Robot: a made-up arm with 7 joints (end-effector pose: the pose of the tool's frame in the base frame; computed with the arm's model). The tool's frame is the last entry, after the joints. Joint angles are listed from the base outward.
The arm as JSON. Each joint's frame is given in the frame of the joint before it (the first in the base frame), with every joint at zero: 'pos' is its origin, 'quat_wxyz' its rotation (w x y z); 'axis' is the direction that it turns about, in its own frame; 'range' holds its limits. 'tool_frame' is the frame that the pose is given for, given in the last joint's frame.
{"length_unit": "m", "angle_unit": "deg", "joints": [
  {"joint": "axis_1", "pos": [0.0, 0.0, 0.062], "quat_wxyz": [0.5, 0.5, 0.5, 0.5], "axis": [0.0, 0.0, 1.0], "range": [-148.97, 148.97]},
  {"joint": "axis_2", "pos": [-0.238, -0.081, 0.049], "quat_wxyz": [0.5, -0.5, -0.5, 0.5], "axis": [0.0, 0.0, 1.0], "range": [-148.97, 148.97]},
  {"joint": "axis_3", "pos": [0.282, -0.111, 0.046], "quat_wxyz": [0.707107, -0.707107, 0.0, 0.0], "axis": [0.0, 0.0, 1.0], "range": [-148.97, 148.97]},
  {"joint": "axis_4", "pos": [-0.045, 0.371, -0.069], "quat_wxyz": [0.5, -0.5, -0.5, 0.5], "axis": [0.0, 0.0, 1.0], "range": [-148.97, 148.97]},
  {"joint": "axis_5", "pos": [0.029, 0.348, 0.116], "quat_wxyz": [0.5, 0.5, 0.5, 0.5], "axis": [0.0, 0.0, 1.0], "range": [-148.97, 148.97]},
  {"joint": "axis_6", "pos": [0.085, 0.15, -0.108], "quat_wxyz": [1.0, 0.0, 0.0, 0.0], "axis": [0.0, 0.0, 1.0], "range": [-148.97, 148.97]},
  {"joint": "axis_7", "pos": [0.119, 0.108, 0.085], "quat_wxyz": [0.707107, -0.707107, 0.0, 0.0], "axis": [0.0, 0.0, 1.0], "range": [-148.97, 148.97]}
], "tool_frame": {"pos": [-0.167, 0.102, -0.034], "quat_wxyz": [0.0, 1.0, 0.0, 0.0]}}
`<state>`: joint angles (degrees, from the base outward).
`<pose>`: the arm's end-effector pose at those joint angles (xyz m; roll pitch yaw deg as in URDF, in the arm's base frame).
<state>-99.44 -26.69 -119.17 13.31 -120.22 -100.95 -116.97</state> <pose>0.5902 0.3148 0.2872 151.95 -36.61 25.57</pose>
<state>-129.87 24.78 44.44 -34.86 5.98 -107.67 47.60</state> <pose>0.7569 -0.1919 0.2723 -51.74 38.06 98.54</pose>
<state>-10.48 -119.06 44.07 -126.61 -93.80 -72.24 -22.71</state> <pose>-0.2284 0.3516 0.0703 70.37 29.23 -45.85</pose>
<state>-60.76 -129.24 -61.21 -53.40 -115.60 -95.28 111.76</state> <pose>0.6429 -0.7018 -0.4242 158.36 1.75 -136.34</pose>
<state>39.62 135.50 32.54 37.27 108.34 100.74 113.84</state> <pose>-0.2198 -0.1064 0.2680 -70.24 65.27 -96.10</pose>
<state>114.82 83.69 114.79 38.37 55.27 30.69 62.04</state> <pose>-0.0010 -0.0145 -0.6835 -93.28 -3.73 153.85</pose>
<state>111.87 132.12 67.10 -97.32 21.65 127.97 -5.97</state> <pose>0.2585 -0.3246 -0.3083 156.50 36.43 123.96</pose>
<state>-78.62 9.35 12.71 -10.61 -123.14 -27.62 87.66</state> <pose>0.6032 0.2805 -0.2231 39.53 -82.78 30.35</pose>
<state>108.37 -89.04 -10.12 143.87 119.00 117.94 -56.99</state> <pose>0.3770 -0.0408 0.1905 -35.93 18.40 66.82</pose>
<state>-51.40 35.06 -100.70 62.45 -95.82 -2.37 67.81</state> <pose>0.3709 0.2134 0.4661 71.19 17.32 -117.29</pose>
